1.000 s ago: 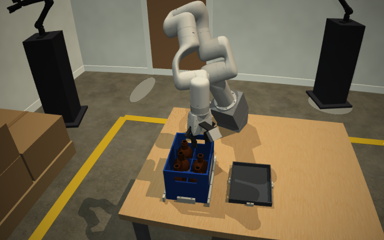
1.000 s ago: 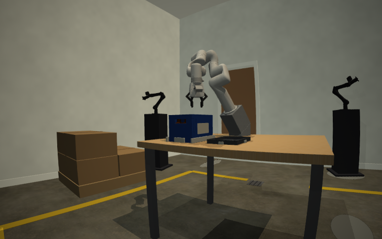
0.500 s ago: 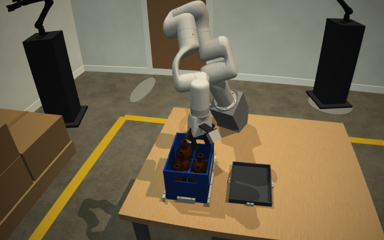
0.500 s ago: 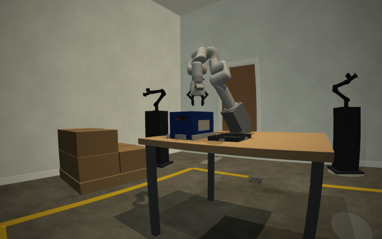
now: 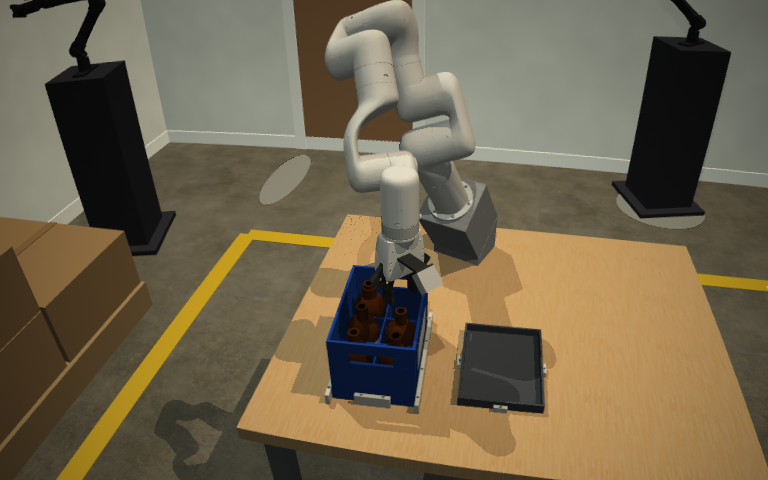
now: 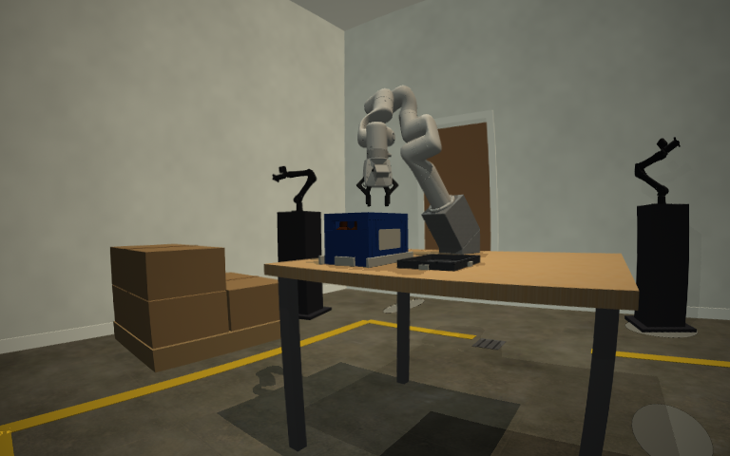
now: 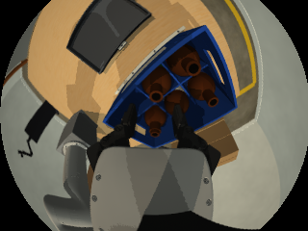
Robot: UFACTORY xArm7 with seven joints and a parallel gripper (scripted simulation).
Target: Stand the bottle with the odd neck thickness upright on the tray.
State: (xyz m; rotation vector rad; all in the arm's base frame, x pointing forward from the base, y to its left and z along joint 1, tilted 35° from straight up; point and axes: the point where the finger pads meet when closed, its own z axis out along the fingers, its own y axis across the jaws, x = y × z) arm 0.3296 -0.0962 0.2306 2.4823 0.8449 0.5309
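Now: hand 1 cm past the blue crate, 4 cm to the left of it and 13 cm above it. Round my hand: brown bottle 10 cm behind, 7 cm to the right, 13 cm below; glass bottle 2 cm behind, 9 cm to the right, 13 cm below; dark tray 5 cm ahead, 23 cm to the left, 20 cm below.
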